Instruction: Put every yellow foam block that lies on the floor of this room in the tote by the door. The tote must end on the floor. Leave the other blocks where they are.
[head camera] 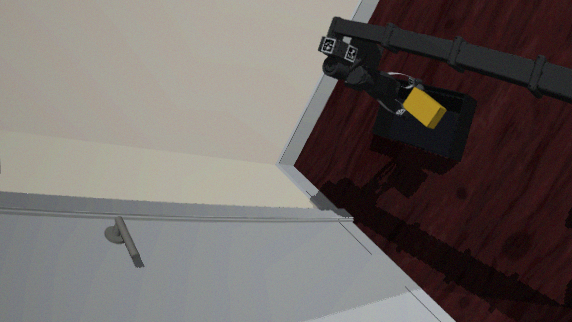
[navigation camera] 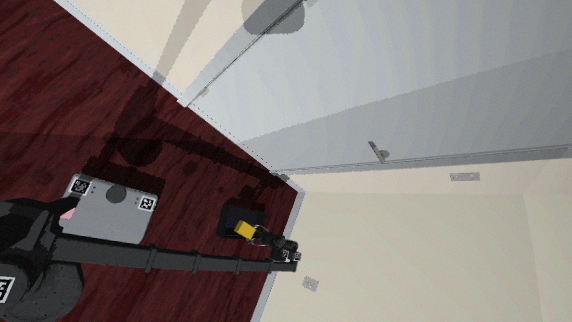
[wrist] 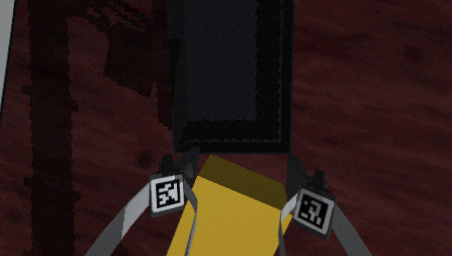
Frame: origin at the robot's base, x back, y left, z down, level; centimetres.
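Where they show: gripper, between the fingertips: (head camera: 415, 101) (navigation camera: 249, 232); robot's base, origin of its link: (navigation camera: 115, 193).
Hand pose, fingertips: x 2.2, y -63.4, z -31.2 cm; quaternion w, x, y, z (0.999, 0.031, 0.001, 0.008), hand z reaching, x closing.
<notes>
Things, the pixels of their top centre, and the offset from my fingertips. "*": a spot on its surface instead.
- yellow foam block, centre of its top: (head camera: 419, 105) (navigation camera: 247, 230) dx -1.0, dy +4.4, dz -4.7 cm
- black open tote, centre of its top: (head camera: 416, 114) (navigation camera: 246, 224) dx -3.0, dy -11.0, dz +21.2 cm
- lever handle, a spot on its surface: (head camera: 127, 237) (navigation camera: 378, 154) * dx -45.0, dy -13.2, dz -61.6 cm
My gripper (head camera: 409, 98) (navigation camera: 254, 234) (wrist: 240, 168) is shut on a yellow foam block (head camera: 422, 107) (navigation camera: 244, 229) (wrist: 235, 220), with one finger on each side of it. The block is tilted. In the head and navigation views it overlaps the black open tote (head camera: 467, 127) (navigation camera: 224, 220) (wrist: 232, 147), held above it. In the wrist view the tote lies beyond the block's far end. The tote stands on the dark red floor near the wall corner by the door. The visible part of its inside shows no block; the block and gripper hide part of it.
The grey door (head camera: 200, 270) (navigation camera: 400, 95) has a lever handle (head camera: 127, 237) (navigation camera: 377, 152). A pale wall (head camera: 150, 75) (navigation camera: 425, 250) stands close behind the wrist. My extended arm (head camera: 480, 57) (navigation camera: 175, 260) runs beside the tote. My base (navigation camera: 110, 220) is on the floor to the left.
</notes>
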